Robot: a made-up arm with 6 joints.
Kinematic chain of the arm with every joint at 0, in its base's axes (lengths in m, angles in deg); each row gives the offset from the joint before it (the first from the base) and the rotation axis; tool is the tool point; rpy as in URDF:
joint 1: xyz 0 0 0.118 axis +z
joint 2: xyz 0 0 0 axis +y
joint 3: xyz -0.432 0 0.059 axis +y
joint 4: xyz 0.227 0 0.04 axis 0.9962 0 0.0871
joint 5: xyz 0 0 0 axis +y
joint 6: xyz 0.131 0 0.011 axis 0.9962 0 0.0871
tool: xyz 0 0 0 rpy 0 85 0
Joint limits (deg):
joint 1: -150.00..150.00
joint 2: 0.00..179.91
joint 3: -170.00..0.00
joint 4: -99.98..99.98
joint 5: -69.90..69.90
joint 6: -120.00..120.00
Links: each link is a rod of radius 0.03 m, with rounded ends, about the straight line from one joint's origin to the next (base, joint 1, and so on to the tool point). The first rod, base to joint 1, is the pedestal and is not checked.
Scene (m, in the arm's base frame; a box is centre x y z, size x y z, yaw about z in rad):
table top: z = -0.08
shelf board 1: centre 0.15 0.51 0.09 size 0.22 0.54 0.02 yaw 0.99
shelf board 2: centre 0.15 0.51 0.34 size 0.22 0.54 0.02 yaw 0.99
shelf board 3: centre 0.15 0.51 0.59 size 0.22 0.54 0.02 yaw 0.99
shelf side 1: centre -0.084 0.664 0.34 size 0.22 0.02 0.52 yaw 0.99
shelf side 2: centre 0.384 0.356 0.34 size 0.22 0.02 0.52 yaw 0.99
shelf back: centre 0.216 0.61 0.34 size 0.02 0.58 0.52 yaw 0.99
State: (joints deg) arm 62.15 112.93 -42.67 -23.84 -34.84 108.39
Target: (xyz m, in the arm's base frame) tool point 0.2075 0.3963 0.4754
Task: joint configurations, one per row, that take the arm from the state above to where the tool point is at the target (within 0.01 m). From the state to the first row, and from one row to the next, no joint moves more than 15 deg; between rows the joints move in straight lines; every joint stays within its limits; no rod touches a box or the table.
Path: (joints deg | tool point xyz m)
1: 64.03 105.33 -29.85 -25.15 -31.97 108.39 | 0.1326 0.3394 0.2249
2: 65.91 97.73 -17.03 -26.45 -29.10 108.39 | 0.0869 0.2638 0.2231
3: 62.47 87.82 -30.66 -24.83 -33.51 108.39 | 0.1203 0.2963 0.3363
4: 59.03 77.92 -44.29 -23.21 -37.91 108.39 | 0.1298 0.2779 0.4754
5: 58.70 87.26 -54.08 -22.28 -39.35 108.39 | 0.1686 0.3379 0.4811
6: 58.37 96.59 -63.87 -21.34 -40.79 108.39 | 0.2075 0.3963 0.4754

